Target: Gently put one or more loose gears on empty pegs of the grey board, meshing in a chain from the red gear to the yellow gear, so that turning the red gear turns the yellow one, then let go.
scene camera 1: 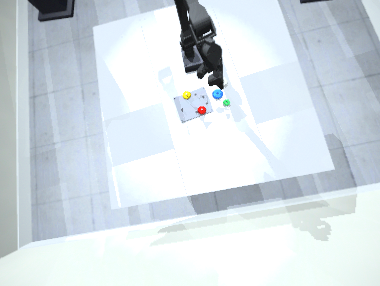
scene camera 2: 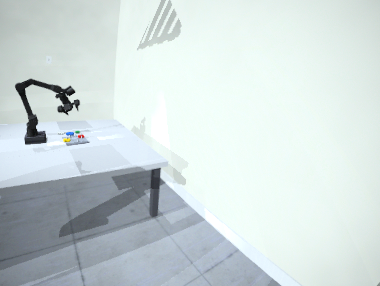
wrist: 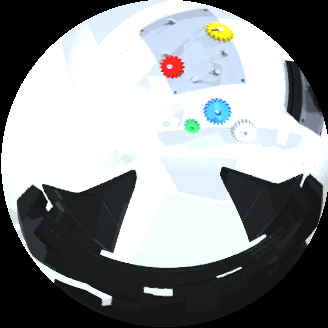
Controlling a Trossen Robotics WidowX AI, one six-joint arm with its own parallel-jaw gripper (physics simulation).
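Seen in the pictures: gripper, fingertip midpoint: (scene camera 1: 222,83) (scene camera 2: 73,112) (wrist: 179,172); arm's base, link origin: (scene camera 1: 189,53) (scene camera 2: 32,135).
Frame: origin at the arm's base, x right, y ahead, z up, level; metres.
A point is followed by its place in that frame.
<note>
The grey board (scene camera 1: 190,114) @[x 0.014, y 0.380, z -0.048 m] (scene camera 2: 81,142) @[x 0.079, y 0.367, z -0.048 m] (wrist: 197,57) @[x -0.039, y 0.305, z -0.048 m] lies on the table. On it are the red gear (scene camera 1: 202,110) @[x -0.061, y 0.366, z -0.031 m] (scene camera 2: 81,136) (wrist: 175,63) @[x -0.053, y 0.348, z -0.033 m] and the yellow gear (scene camera 1: 187,95) @[x 0.026, y 0.262, z -0.031 m] (scene camera 2: 67,140) @[x 0.056, y 0.261, z -0.035 m] (wrist: 224,35), apart, with several empty pegs. A blue gear (scene camera 1: 217,94) @[x -0.158, y 0.275, z -0.038 m] (scene camera 2: 70,133) @[x -0.145, y 0.267, z -0.039 m] (wrist: 212,108) @[x -0.153, y 0.273, z -0.039 m], a small green gear (scene camera 1: 226,102) @[x -0.209, y 0.330, z -0.039 m] (scene camera 2: 77,132) @[x -0.198, y 0.323, z -0.048 m] (wrist: 192,123) @[x -0.199, y 0.319, z -0.040 m] and a white gear (wrist: 238,128) @[x -0.192, y 0.201, z -0.042 m] lie loose beside the board. In scene camera 1 the white gear is mostly hidden by the gripper. My gripper (scene camera 1: 211,81) (scene camera 2: 73,111) @[x -0.160, y 0.299, z 0.139 m] (wrist: 179,172) @[x -0.160, y 0.299, z 0.139 m] is open and empty, high above the table.
The arm's base (scene camera 1: 192,63) @[x -0.016, y 0.073, z 0.001 m] (scene camera 2: 35,138) @[x 0.044, y 0.030, z -0.013 m] (wrist: 306,102) stands on the white table (scene camera 1: 210,160) @[x -0.091, y 0.668, z -0.056 m] (scene camera 2: 115,162) @[x 0.472, y 0.583, z -0.056 m], on the board's yellow-gear side. The table's edge and leg (scene camera 2: 155,192) show in scene camera 2, near a pale wall.
</note>
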